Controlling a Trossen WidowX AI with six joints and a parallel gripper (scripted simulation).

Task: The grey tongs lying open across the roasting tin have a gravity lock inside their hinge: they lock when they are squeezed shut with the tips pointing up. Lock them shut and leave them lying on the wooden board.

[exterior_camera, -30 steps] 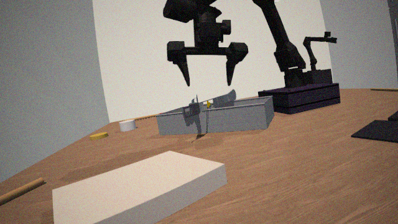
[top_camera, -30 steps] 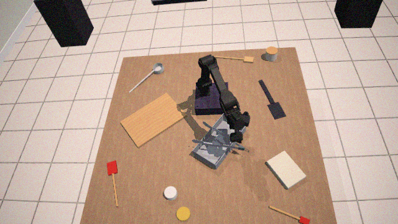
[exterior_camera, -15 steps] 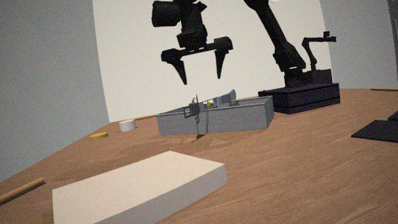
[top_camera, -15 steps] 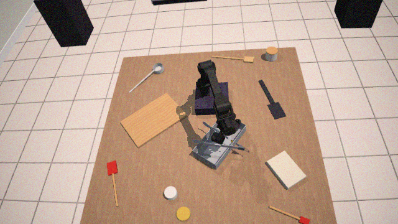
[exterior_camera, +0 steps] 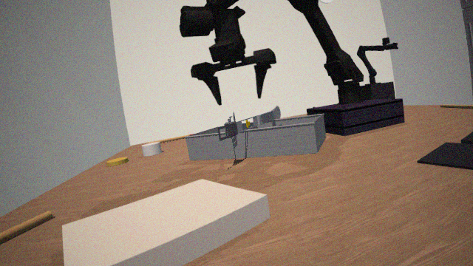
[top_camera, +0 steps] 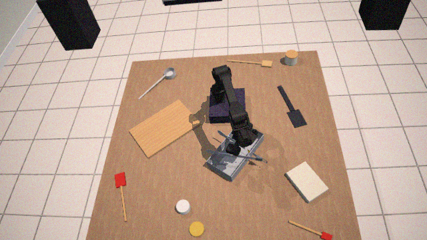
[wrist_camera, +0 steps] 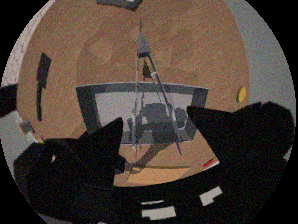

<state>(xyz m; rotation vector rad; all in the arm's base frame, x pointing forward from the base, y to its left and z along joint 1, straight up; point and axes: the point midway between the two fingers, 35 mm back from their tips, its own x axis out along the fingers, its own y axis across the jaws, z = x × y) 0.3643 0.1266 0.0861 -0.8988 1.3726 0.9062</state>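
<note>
My gripper tip is 3 cm past the grey roasting tin, 3 cm to the left of it and 9 cm above it. The rest, counted from my gripper tip: yellow disc 38 cm ahead, 20 cm to the right, 11 cm below; then black spatula 33 cm behind, 29 cm to the left, 12 cm below; then cream block 14 cm ahead, 33 cm to the left, 11 cm below.
</note>
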